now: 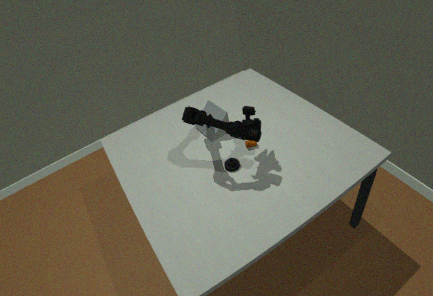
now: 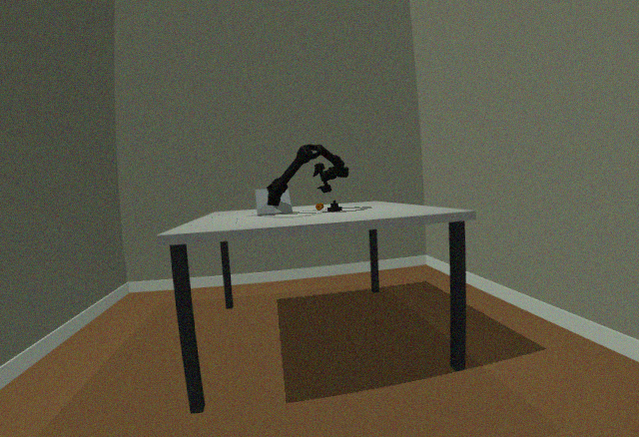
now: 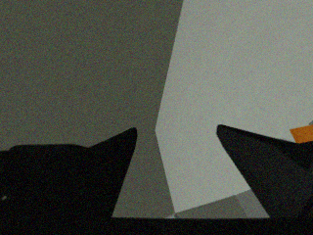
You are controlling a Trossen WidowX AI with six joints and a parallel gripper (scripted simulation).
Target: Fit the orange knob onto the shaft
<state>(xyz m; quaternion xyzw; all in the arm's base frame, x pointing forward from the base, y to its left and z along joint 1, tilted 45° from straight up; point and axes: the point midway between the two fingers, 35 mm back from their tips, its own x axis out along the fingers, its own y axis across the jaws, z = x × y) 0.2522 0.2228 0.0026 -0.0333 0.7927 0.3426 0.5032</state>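
Right now my gripper tip is 150 mm above the orange knob, 50 mm to the left of it and 20 mm short of it. From my gripper tip the other things lie so: dark round pedestal (220 mm to the right, 140 mm below, 90 mm ahead).
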